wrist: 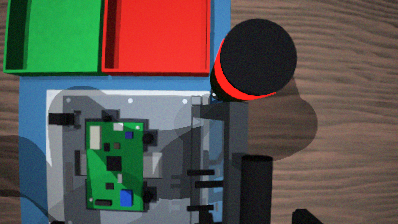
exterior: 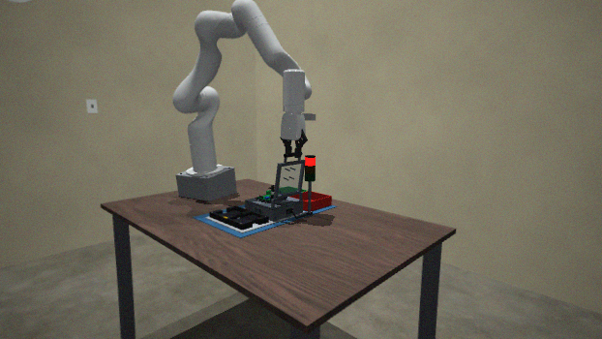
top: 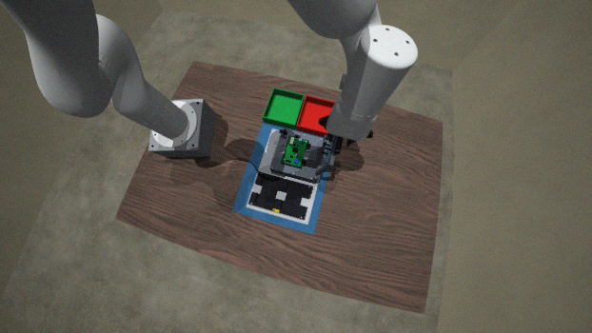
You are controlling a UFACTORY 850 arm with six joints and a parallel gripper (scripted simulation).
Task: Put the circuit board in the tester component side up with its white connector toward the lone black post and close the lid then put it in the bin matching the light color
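Now: hand 21 cm above the green circuit board and 13 cm past it. The rest, counted from my hand: red bin (27 cm below, 20 cm to the left, 8 cm behind); then tester lid (10 cm below, 2 cm behind); then green bin (27 cm below, 23 cm behind, 21 cm to the left).
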